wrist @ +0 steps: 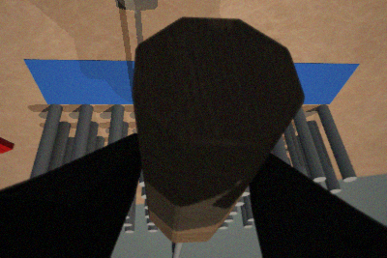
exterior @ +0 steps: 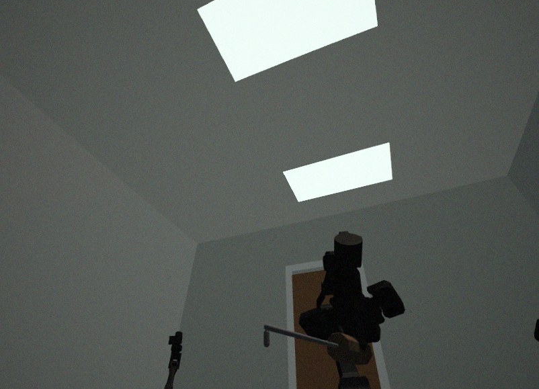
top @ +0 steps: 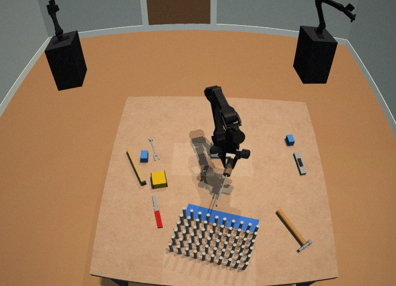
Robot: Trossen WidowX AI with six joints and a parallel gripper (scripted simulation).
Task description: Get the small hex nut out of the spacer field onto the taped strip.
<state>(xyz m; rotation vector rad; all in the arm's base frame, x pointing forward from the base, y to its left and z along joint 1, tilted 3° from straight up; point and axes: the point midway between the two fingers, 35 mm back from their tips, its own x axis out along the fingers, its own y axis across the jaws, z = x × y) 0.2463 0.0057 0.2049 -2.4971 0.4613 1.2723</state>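
My gripper tip is 180 mm short of the blue taped strip, 50 mm to the left of it and 190 mm above it. From my gripper tip the other things lie so: hook tool (90 mm ahead, 40 mm to the right); then red-handled tool (100 mm ahead, 380 mm to the right, 190 mm below); then hex nut (310 mm ahead, 140 mm to the right, 190 mm below).
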